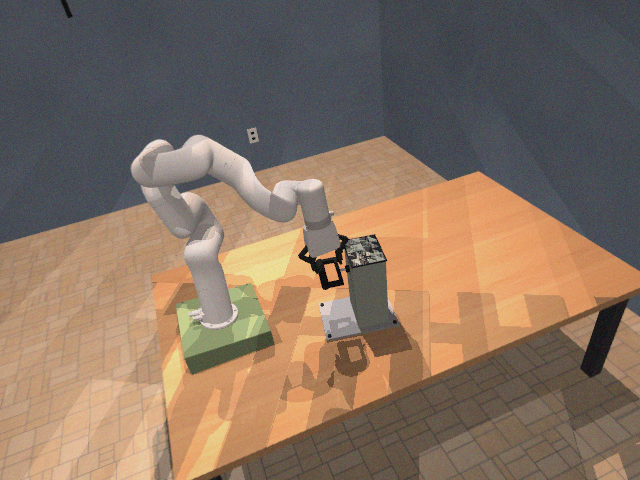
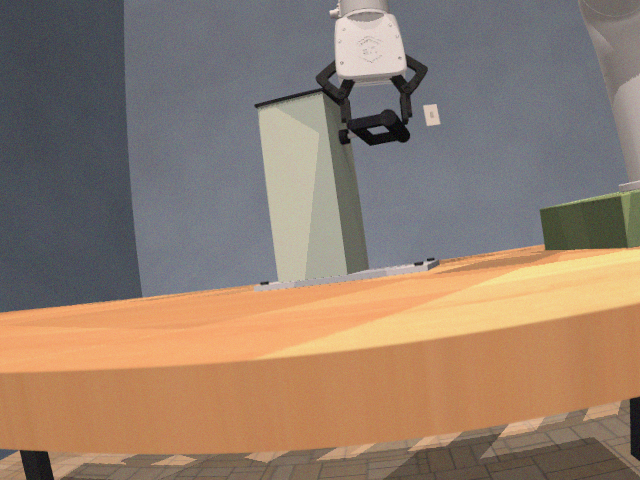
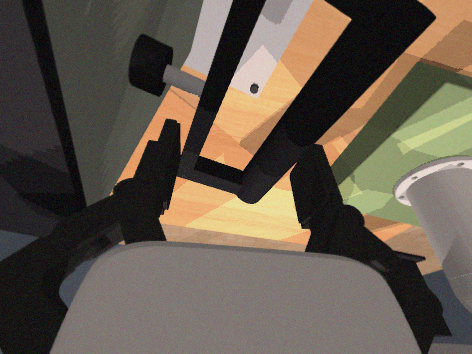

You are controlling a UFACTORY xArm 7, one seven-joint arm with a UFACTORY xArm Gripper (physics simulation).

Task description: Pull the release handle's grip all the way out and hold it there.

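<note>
The release handle (image 1: 333,283) (image 2: 397,126) (image 3: 320,80) is a black rectangular loop with a thick round grip bar on its outer side, toward the arm's base. A short grey rod (image 3: 182,80) joins its inner bar to a black collar (image 2: 343,136) (image 3: 150,65) on the tall grey-green housing (image 1: 368,294) (image 2: 294,196) (image 3: 100,75). My gripper (image 1: 328,262) (image 2: 375,121) (image 3: 242,150) points down with its fingers wide apart, shut on the handle's near end. One finger is at the inner bar beside the housing, the other against the outer grip bar.
The housing stands on a light grey plate (image 1: 338,315) (image 2: 398,270) (image 3: 262,70) with dark bolts, on the wooden table (image 1: 496,232) (image 2: 310,403). Its dark-edged top (image 1: 366,250) is close beside the gripper. The arm's base sits on a green block (image 1: 232,351) (image 2: 578,227) (image 3: 430,110).
</note>
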